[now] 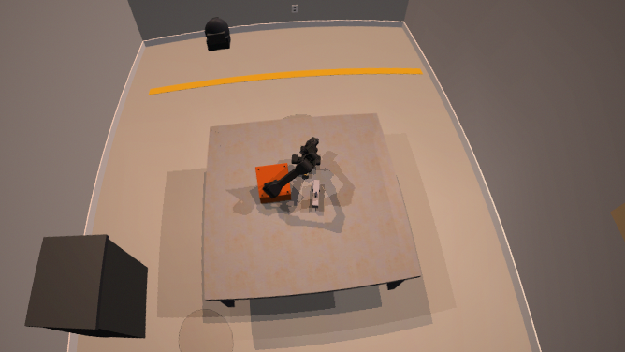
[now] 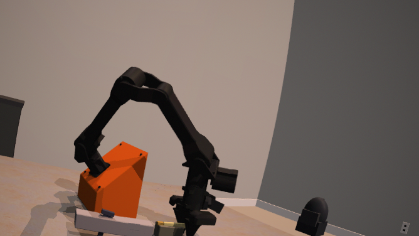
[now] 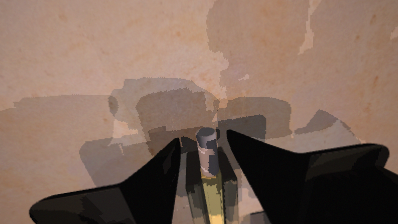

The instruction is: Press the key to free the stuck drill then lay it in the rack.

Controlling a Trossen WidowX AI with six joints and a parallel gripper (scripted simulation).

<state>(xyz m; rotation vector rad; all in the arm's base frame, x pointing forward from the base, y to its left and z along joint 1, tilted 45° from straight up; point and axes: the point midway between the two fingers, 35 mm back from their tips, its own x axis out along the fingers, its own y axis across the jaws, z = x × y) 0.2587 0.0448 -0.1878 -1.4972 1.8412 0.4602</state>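
The drill lies 10 mm behind my gripper tip, 40 mm to the right of it and 30 mm above it. From my gripper tip the other things lie so: olive-grey rack: 20 mm behind, 50 mm to the right, 10 mm above; then key: 260 mm to the right, 40 mm above.
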